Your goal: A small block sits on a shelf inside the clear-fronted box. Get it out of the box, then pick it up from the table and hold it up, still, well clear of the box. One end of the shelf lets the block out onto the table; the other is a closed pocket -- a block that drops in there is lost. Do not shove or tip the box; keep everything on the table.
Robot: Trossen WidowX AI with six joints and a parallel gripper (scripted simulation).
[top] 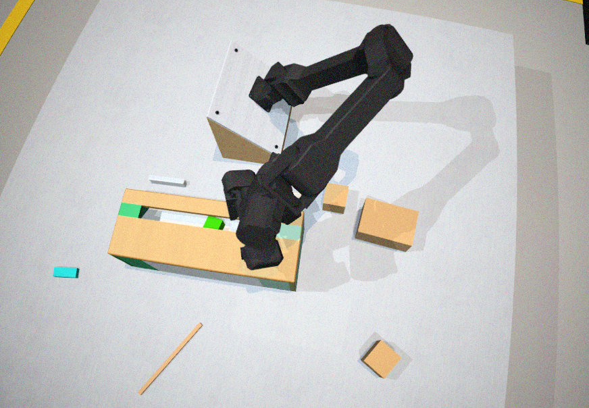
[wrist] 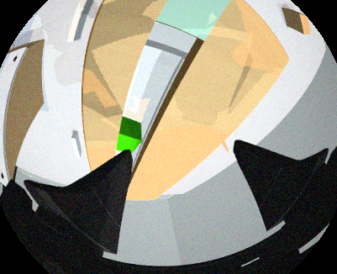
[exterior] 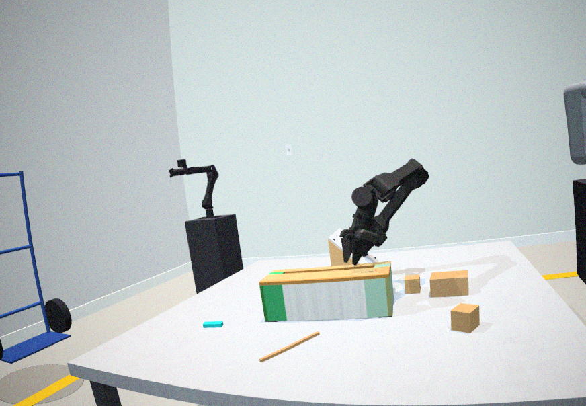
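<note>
My gripper tip is 2 cm past the green block, 7 cm to the left of it and 7 cm above it. The rest, counted from my gripper tip: clear-fronted box: 3 cm behind, 8 cm to the right, 9 cm below; thin stick: 27 cm ahead, 9 cm to the right, 15 cm below.
</note>
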